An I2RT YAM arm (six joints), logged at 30 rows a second.
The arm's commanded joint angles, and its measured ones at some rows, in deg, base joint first. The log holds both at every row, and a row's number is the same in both.
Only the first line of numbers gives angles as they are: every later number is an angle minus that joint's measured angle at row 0.
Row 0, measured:
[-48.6, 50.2, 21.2, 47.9, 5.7, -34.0]
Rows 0 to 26, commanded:
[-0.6, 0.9, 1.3, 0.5, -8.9, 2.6]
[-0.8, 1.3, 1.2, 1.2, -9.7, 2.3]
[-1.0, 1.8, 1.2, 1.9, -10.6, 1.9]
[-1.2, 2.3, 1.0, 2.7, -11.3, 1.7]
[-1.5, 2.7, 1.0, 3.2, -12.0, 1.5]
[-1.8, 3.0, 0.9, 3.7, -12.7, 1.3]
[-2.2, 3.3, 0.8, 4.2, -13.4, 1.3]
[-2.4, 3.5, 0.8, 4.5, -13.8, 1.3]
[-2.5, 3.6, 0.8, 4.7, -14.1, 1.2]
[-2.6, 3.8, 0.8, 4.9, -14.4, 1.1]
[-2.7, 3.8, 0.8, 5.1, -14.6, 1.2]
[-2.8, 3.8, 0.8, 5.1, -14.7, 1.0]
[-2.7, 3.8, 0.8, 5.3, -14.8, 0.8]
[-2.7, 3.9, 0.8, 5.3, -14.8, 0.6]
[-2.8, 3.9, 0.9, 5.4, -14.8, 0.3]
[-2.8, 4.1, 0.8, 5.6, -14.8, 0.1]
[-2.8, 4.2, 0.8, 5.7, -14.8, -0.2]
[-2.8, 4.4, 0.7, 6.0, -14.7, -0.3]
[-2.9, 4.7, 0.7, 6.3, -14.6, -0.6]
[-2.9, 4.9, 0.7, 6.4, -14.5, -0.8]
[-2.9, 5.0, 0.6, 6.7, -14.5, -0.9]
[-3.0, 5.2, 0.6, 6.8, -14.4, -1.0]
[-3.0, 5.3, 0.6, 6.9, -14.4, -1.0]
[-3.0, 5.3, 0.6, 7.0, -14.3, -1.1]
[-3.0, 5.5, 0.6, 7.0, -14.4, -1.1]
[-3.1, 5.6, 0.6, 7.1, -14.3, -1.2]
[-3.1, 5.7, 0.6, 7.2, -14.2, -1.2]
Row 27, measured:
[-2.6, 5.6, 0.0, 1.8, -13.6, -0.7]
